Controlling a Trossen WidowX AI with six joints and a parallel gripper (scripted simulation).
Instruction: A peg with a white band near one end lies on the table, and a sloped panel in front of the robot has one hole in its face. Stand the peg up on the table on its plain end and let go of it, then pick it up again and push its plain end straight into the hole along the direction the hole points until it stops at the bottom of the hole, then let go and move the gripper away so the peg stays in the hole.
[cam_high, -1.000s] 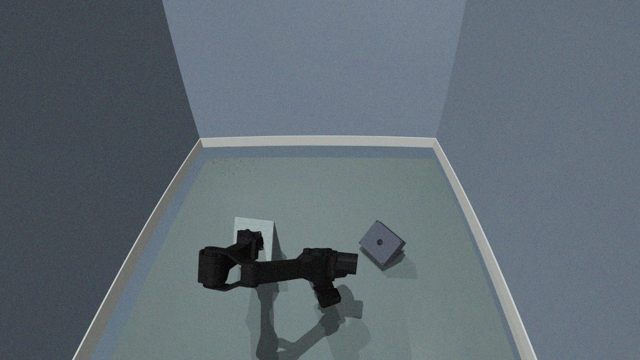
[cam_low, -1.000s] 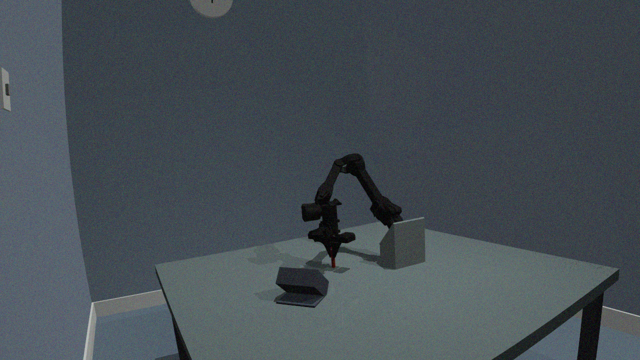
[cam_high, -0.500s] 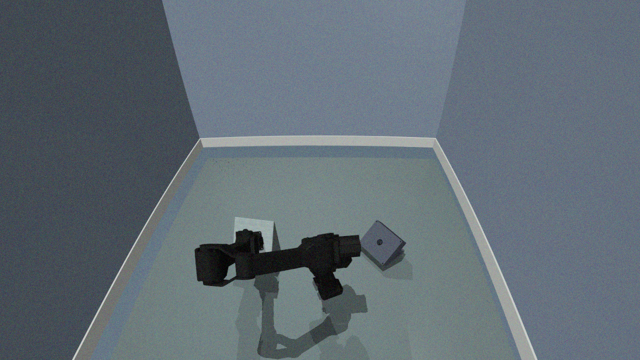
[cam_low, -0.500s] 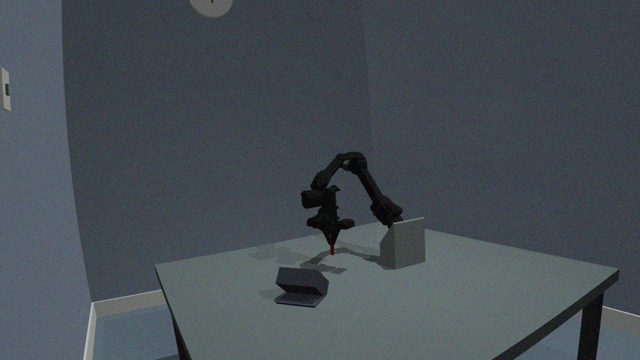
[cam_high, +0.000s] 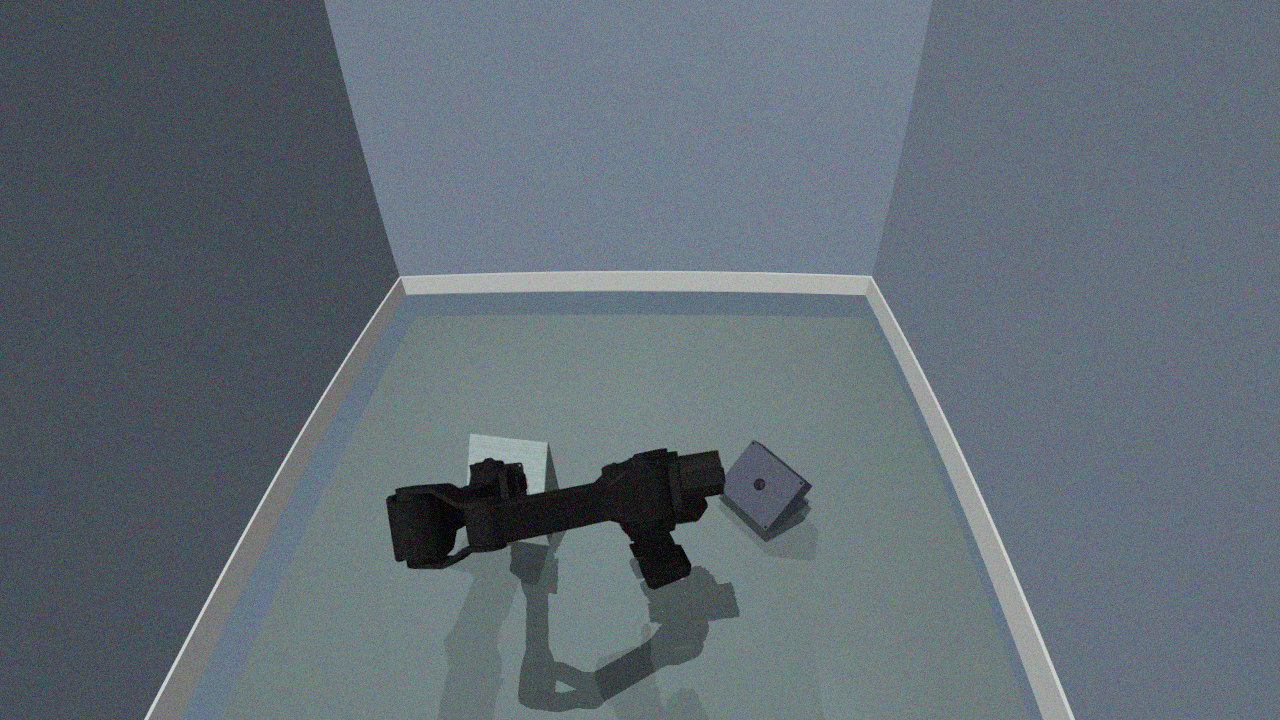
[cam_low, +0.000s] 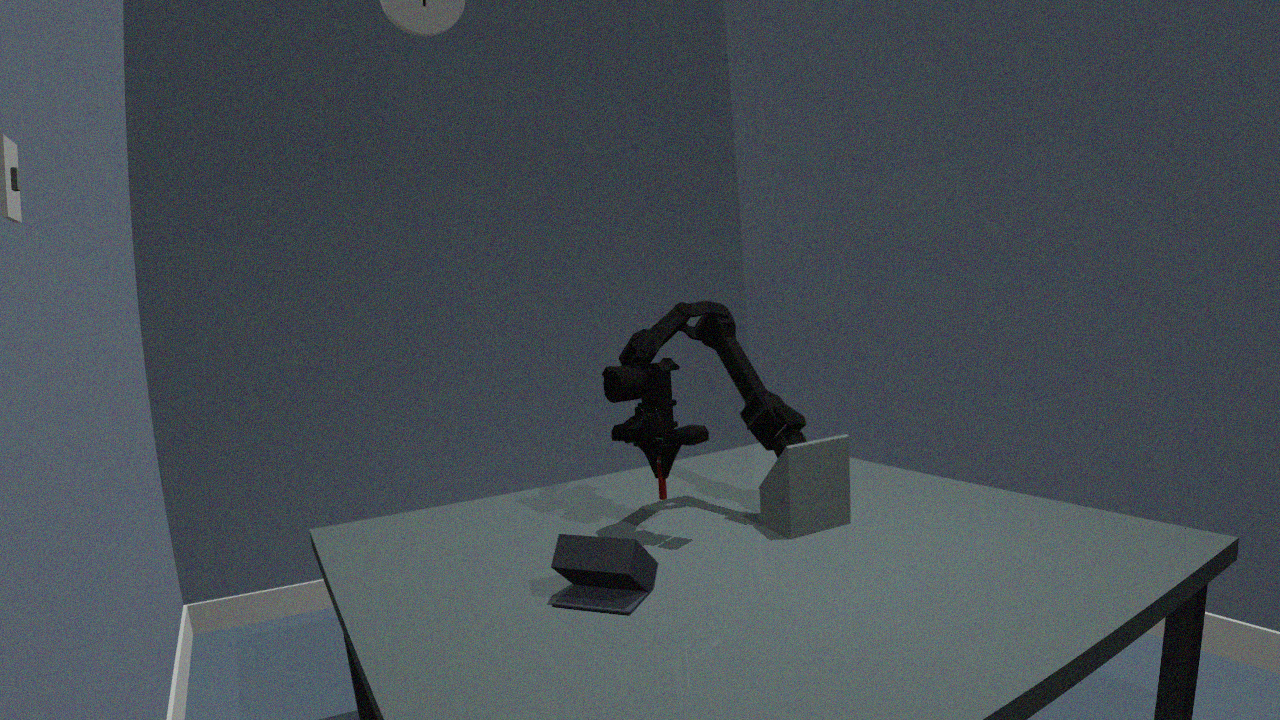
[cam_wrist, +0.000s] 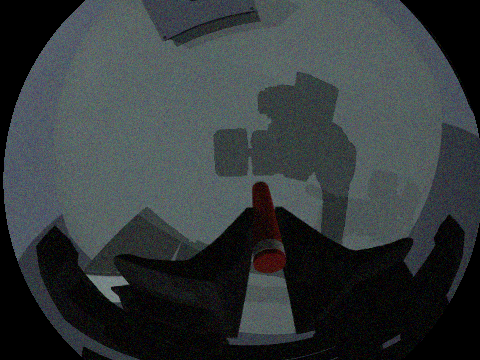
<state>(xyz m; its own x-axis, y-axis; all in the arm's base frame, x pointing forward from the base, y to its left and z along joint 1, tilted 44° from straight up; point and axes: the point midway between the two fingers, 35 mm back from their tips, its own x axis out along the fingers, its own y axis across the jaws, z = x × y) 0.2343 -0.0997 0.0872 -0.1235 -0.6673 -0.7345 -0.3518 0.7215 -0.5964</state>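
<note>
The panel lies 22 cm ahead of my gripper tip, 16 cm to the left of it and 7 cm below it. From my gripper tip the other things lie so: peg (2 cm above).
</note>
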